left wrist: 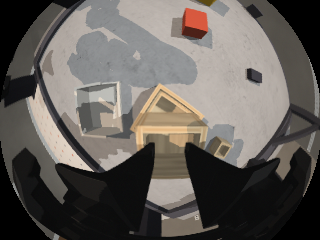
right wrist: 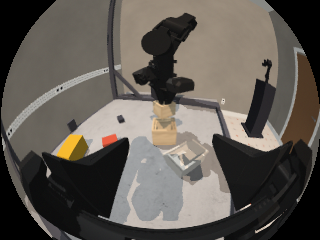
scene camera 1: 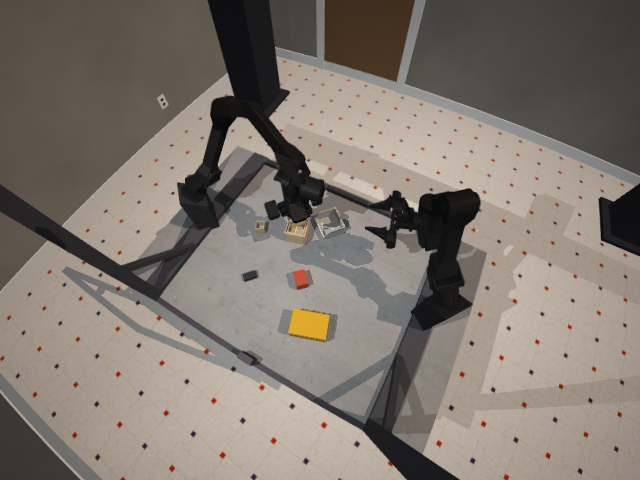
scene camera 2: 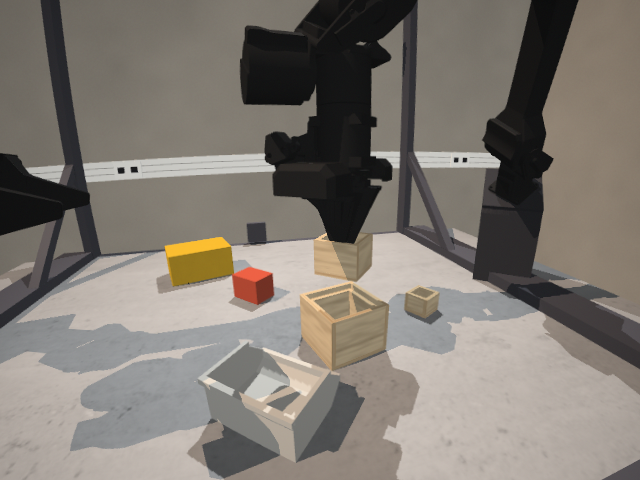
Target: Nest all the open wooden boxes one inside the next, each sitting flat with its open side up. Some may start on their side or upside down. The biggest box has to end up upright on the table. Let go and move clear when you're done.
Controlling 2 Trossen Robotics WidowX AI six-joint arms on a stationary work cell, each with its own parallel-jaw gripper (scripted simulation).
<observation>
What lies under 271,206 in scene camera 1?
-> My left gripper.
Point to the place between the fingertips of my right gripper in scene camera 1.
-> At 366,216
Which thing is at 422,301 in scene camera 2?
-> A small wooden box.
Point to a white bin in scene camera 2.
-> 282,382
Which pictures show my left gripper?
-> The left wrist view, the right wrist view, scene camera 1 and scene camera 2: all of them.
</observation>
